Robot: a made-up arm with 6 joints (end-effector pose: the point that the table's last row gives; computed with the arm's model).
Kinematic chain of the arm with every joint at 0, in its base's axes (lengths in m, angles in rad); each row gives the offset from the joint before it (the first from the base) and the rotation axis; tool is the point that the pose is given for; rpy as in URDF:
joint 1: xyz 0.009 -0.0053 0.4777 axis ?
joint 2: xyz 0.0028 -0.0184 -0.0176 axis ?
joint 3: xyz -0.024 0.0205 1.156 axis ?
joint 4: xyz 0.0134 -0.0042 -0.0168 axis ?
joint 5: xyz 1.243 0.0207 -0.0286 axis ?
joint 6: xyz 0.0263 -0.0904 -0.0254 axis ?
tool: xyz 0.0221 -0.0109 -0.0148 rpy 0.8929 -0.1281 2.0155
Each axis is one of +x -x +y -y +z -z.
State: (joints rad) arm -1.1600 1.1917 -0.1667 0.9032 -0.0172 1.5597
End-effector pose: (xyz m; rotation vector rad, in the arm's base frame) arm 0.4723 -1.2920 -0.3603 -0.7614 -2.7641 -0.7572
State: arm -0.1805 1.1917 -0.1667 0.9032 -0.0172 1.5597
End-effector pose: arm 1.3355 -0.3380 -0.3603 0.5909 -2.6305 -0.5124
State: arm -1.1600 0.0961 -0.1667 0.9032 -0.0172 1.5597
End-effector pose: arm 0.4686 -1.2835 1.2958 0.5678 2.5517 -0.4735
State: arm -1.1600 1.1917 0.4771 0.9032 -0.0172 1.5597
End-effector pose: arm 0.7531 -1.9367 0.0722 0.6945 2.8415 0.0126
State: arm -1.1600 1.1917 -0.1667 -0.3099 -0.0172 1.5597
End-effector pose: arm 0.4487 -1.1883 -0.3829 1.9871 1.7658 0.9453
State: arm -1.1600 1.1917 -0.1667 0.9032 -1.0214 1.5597
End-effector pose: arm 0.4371 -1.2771 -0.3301 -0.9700 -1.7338 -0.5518
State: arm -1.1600 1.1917 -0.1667 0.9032 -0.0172 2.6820
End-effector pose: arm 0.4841 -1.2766 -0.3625 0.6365 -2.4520 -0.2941
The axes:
joint 1: +z
joint 2: +y
joint 3: -y
joint 4: -x
joint 5: -y
joint 6: -x

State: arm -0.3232 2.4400 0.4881 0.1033 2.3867 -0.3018
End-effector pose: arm 0.2954 -0.1790 -1.5780 0.4238 0.1969 1.9464
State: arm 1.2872 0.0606 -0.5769 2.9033 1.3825 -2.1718
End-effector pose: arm 0.2608 1.0414 0.8323 0.1173 -2.1995 -0.2484
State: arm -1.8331 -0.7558 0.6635 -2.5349 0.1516 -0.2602
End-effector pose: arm 0.2584 0.5505 2.5793 -0.9164 -1.0254 2.4472
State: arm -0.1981 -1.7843 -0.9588 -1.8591 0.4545 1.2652
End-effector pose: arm -0.1446 0.0729 1.0900 0.2787 -0.4657 1.8527
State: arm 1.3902 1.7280 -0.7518 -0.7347 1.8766 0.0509
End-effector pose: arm 0.1094 0.0866 -0.4445 0.0526 1.9417 1.9259
